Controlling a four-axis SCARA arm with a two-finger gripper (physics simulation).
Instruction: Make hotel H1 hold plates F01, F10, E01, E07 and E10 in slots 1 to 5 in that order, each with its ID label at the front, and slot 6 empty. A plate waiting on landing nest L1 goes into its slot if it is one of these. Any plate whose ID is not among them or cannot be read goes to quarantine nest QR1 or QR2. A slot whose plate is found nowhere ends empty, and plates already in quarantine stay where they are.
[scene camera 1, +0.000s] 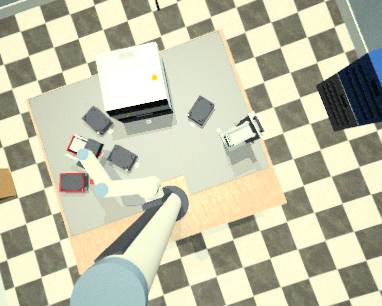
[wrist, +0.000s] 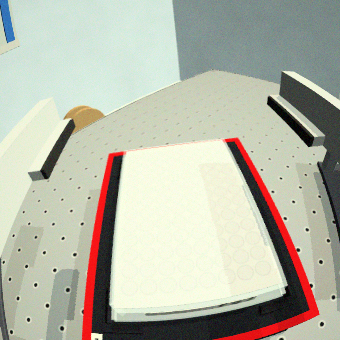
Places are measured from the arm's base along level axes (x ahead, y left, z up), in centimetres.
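Pixels of known places: gripper, between the fingertips: (scene camera 1: 70, 144) (wrist: 169, 92).
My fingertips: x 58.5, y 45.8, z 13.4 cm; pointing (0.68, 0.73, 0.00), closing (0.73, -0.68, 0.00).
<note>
Behind a point stands the place of what it marks.
A white lidded plate (scene camera 1: 78, 145) {z 7.7, x 58.1, y 44.6 cm} (wrist: 185, 225) {z 7.7, x 55.7, y 42.8 cm} lies in a red-edged black nest (scene camera 1: 70, 143) (wrist: 95, 225) at the left of the table. The plate's front edge shows in the wrist view, but no ID can be read there. My gripper (scene camera 1: 89, 145) (wrist: 169, 92) {z 13.4, x 58.5, y 45.8 cm} is open, above the plate and apart from it, one finger out to each side. A second red-edged nest (scene camera 1: 73, 182) {z 6.2, x 35.9, y 56.4 cm} holds no plate. What looks like hotel H1 (scene camera 1: 240, 136) {z 26.2, x 26.6, y -54.6 cm} stands at the right, a white plate at its top; its lower slots are hidden.
A large white instrument (scene camera 1: 132, 82) {z 25.8, x 76.7, y -7.2 cm} stands at the back. Dark nests (scene camera 1: 97, 120) {z 6.2, x 70.5, y 27.8 cm} (scene camera 1: 122, 157) {z 6.3, x 40.8, y 19.6 cm} (scene camera 1: 201, 110) {z 6.2, x 52.8, y -41.3 cm} without plates stand on the grey table top (scene camera 1: 165, 165) {z 1.3, x 26.1, y -5.3 cm}; their labels are too small to read. My arm (scene camera 1: 127, 188) {z 29.5, x 20.3, y 13.5 cm} reaches across the front left.
</note>
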